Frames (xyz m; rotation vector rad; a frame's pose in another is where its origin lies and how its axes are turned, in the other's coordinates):
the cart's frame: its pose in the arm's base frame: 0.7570 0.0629 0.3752 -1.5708 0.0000 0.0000
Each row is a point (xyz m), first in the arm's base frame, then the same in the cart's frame.
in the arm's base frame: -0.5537 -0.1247 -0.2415
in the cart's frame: -1.3107 0.6167 -0.1876
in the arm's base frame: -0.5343 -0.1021 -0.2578
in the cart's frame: -1.2913 0.6330 -0.1650
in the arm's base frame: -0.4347 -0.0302 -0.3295
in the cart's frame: -1.1917 0.7047 -0.0931
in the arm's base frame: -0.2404 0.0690 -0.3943
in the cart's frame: -0.9974 0.7695 0.0061
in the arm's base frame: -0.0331 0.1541 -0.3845
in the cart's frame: -0.7901 0.7597 0.0912
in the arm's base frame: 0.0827 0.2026 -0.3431
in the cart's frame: -0.6743 0.7183 0.1397
